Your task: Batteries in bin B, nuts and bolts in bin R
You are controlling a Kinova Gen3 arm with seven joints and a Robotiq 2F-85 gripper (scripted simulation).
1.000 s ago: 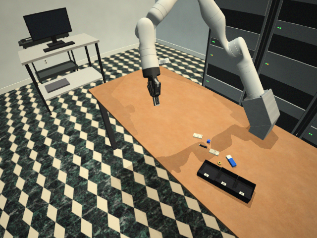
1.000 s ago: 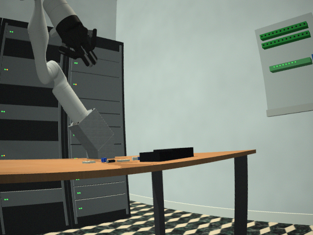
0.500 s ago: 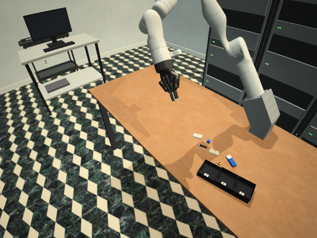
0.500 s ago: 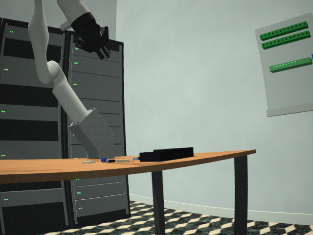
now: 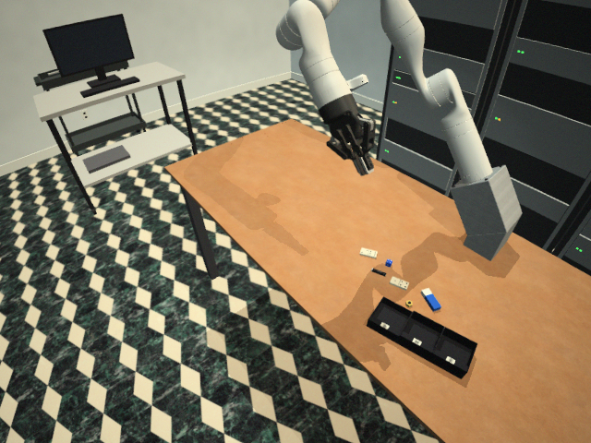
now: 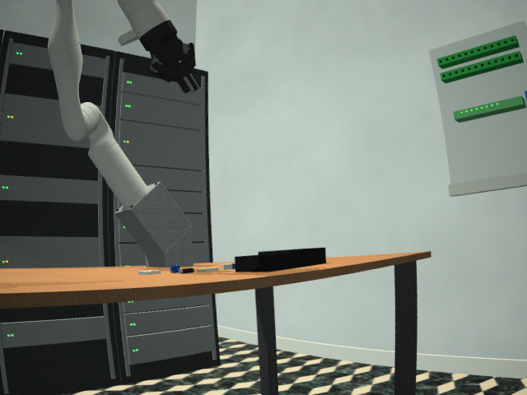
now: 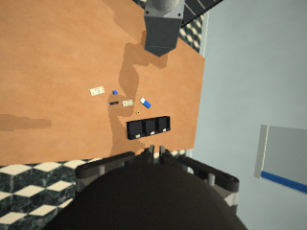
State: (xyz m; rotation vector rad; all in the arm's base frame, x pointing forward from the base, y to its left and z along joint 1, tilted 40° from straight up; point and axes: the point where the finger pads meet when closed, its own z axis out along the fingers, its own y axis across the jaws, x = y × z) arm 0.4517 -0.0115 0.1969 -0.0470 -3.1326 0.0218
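The bin lies 20 mm ahead of my hand, 240 mm to the left of it and 360 mm below it. The rest, counted from my hand: blue die 130 mm behind, 50 mm to the left, 370 mm below; then yellow nut 50 mm behind, 170 mm to the left, 380 mm below; then black battery 80 mm behind, 50 mm to the left, 380 mm below.
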